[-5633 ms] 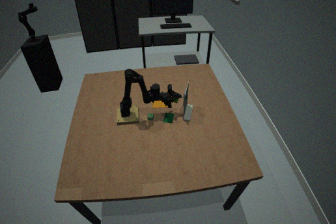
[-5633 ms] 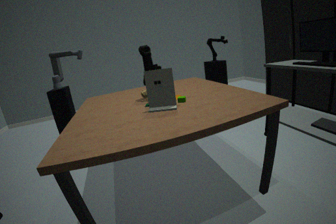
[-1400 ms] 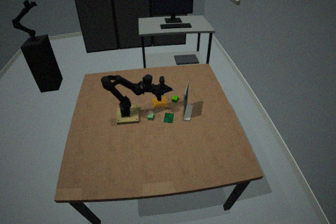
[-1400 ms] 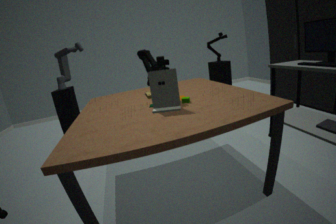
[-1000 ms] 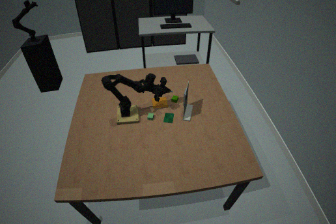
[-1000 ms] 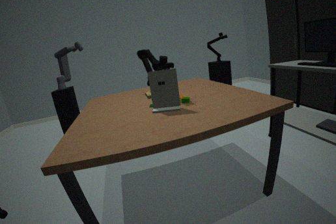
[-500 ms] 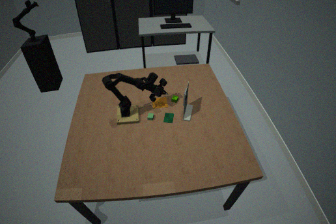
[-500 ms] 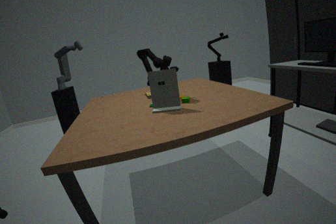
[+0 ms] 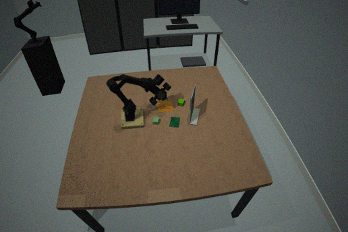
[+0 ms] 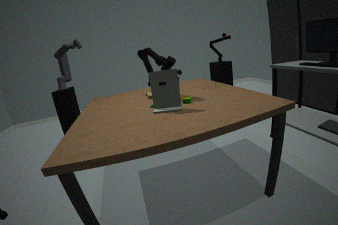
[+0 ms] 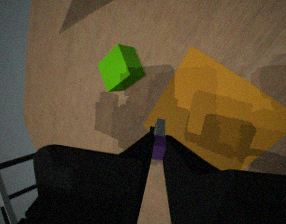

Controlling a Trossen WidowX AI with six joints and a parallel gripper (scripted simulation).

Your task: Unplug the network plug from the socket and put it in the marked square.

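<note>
Now: the bright green cube 12 cm ahead of my gripper tip, 1 cm to the left of it and 7 cm below it. Also, from my gripper tip: grey upright panel (17 cm ahead, 15 cm to the right, 3 cm above); pale green cube (10 cm behind, 16 cm to the right, 7 cm below); network plug (right at my gripper tip).
</note>
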